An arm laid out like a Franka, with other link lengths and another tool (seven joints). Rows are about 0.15 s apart.
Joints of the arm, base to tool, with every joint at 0 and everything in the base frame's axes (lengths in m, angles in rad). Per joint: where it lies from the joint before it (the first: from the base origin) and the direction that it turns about. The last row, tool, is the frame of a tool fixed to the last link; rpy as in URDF.
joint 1: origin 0 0 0.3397 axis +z
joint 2: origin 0 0 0 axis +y
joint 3: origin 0 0 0.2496 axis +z
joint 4: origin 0.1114 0 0 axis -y
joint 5: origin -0.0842 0 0.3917 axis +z
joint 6: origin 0 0 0 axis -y
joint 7: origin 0.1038 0 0 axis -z
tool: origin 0.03 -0.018 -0.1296 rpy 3.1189 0 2.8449
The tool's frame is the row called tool.
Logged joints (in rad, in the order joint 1, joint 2, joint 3, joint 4, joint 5, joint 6, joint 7), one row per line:
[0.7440 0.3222 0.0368 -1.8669 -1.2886 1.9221 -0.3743]
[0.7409 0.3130 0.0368 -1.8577 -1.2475 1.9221 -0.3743]
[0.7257 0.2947 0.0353 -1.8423 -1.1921 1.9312 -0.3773]
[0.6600 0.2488 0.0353 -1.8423 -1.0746 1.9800 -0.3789]
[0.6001 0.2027 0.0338 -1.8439 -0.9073 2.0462 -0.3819]
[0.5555 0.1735 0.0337 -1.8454 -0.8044 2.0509 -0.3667]
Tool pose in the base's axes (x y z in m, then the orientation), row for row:
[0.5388 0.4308 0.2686 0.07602 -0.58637 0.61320 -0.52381]
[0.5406 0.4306 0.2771 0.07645 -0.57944 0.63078 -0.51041]
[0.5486 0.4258 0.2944 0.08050 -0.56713 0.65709 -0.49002]
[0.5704 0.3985 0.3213 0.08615 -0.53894 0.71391 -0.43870]
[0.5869 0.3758 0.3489 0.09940 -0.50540 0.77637 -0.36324]
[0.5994 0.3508 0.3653 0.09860 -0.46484 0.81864 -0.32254]
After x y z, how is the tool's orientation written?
As a quaternion, w x y z.
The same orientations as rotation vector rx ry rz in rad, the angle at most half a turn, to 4 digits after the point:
[-1.7580 1.8384 -1.5704]
[-1.7368 1.8906 -1.5299]
[-1.6958 1.9648 -1.4652]
[-1.6061 2.1276 -1.3074]
[-1.4945 2.2958 -1.0741]
[-1.3752 2.4219 -0.9542]

